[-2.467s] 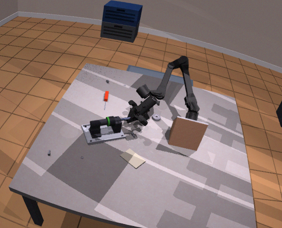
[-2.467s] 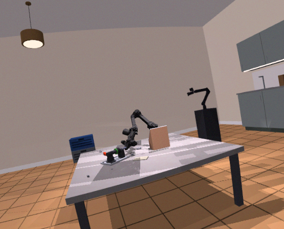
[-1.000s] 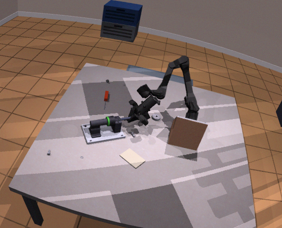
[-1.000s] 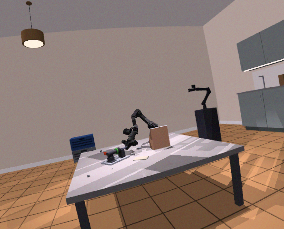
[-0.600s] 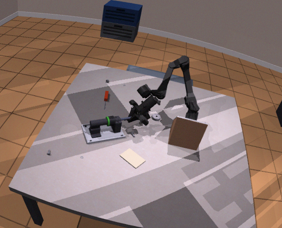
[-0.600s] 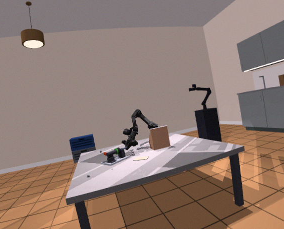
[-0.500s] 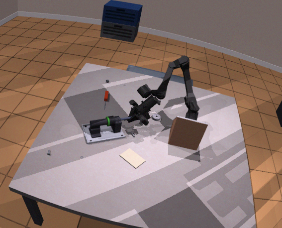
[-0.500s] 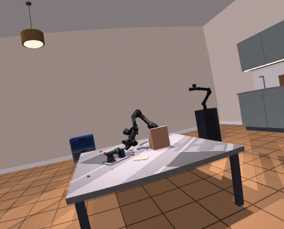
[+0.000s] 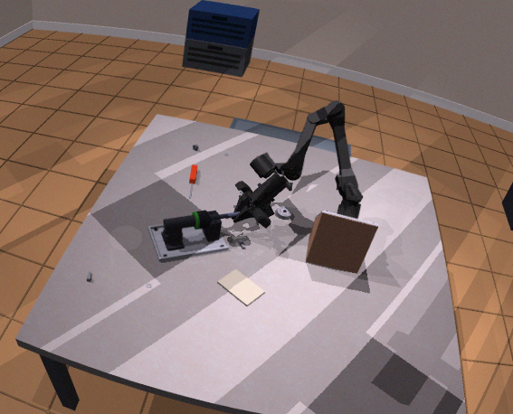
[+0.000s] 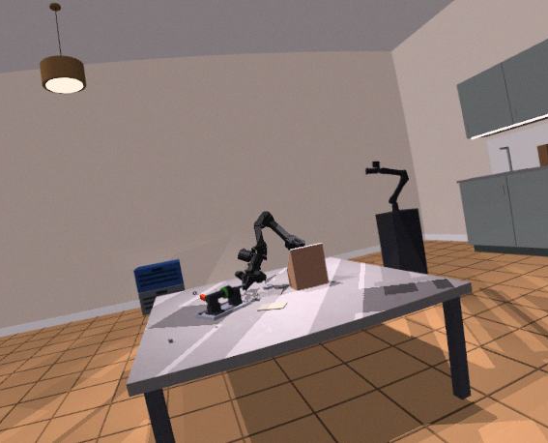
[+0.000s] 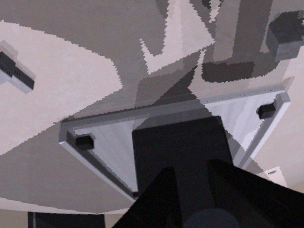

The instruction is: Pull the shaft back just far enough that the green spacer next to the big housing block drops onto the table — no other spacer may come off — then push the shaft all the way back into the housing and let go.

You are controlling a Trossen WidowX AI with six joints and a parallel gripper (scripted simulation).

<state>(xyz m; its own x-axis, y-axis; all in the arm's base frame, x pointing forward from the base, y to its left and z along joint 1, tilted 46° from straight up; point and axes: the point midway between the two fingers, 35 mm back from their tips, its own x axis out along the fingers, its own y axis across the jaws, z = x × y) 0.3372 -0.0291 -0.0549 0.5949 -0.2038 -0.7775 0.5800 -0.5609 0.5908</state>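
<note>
Now: gripper tip 50 mm short of the thin shaft, 40 mm to the right of it and 20 mm below it. From my gripper tip the other things lie so: green spacer (100 mm ahead, 70 mm to the left, 20 mm above); beige card (90 mm behind, 220 mm to the left, 50 mm below); toothed disc (150 mm behind, 160 mm to the right, 50 mm below).
</note>
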